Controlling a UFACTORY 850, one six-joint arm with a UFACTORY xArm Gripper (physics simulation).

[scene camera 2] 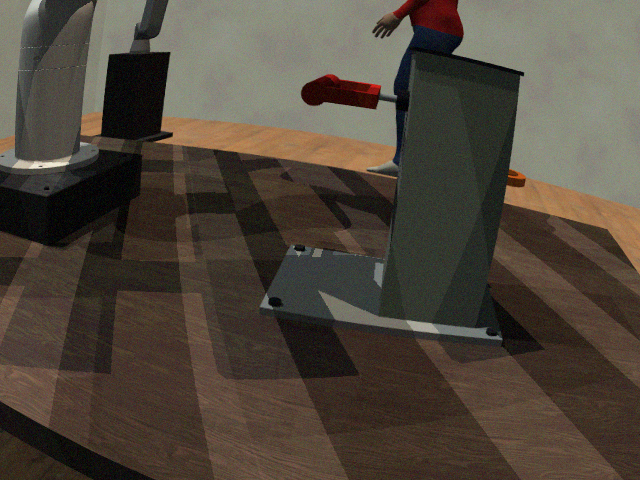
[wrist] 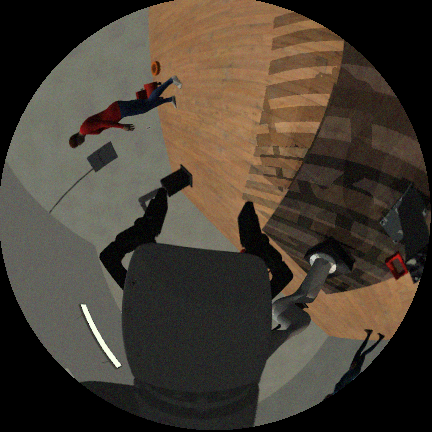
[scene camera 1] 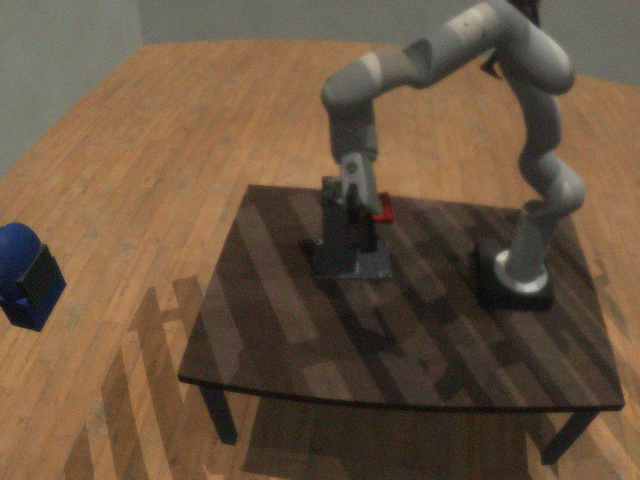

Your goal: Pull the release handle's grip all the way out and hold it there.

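The release handle's red grip is a rectangular loop on the side of a grey-green post. In scene camera 2 a short stretch of grey rod shows between the grip and the post's dark collar. The post stands upright on a metal base plate. My gripper is open and empty, apart from the grip. In scene camera 1 it overlaps the post and hides part of the grip. It does not show in scene camera 2.
The arm's black base stands on the dark wooden table. A black stand is beyond the table, and a person in red is behind the post. A blue object is left of the table.
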